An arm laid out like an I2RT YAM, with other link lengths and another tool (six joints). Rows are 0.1 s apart.
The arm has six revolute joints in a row. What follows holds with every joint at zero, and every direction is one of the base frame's.
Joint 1 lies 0.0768 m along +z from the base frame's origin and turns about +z.
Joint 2 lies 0.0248 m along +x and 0.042 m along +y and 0.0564 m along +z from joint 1 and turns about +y.
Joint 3 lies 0.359 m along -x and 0.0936 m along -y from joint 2 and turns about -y.
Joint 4 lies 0.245 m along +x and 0.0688 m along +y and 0.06 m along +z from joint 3 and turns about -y.
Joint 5 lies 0.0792 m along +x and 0.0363 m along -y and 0.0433 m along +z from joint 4 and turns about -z.
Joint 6 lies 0.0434 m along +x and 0.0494 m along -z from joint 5 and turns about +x.
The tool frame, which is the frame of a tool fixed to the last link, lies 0.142 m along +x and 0.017 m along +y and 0.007 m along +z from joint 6; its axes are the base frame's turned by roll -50.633, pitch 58.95 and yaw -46.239 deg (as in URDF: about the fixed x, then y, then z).
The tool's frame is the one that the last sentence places.
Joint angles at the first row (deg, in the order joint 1, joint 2, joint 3, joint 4, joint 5, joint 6):
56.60 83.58 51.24 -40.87 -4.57 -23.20
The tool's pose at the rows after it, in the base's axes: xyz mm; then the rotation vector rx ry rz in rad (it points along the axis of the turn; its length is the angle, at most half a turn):
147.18 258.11 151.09 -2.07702 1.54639 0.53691
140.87 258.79 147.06 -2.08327 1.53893 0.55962
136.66 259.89 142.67 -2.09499 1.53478 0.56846
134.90 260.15 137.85 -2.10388 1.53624 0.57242
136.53 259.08 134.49 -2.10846 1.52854 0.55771
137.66 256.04 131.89 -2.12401 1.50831 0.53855
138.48 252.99 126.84 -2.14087 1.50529 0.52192
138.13 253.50 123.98 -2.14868 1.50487 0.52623
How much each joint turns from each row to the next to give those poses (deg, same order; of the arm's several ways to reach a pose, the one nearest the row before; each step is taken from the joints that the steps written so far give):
0.79 1.05 -0.35 1.14 -0.35 -0.18
0.62 -0.08 -1.14 0.97 -0.79 0.18
0.70 0.35 -0.71 0.70 -0.18 0.17
0.26 0.53 -0.61 0.71 -0.09 0.00
0.01 0.09 -0.70 0.96 0.62 -0.35
0.00 -0.27 -0.80 0.70 0.79 -1.05
-0.01 0.35 -0.70 0.53 0.70 -0.62
0.01 0.53 -0.17 0.35 -0.17 -0.26

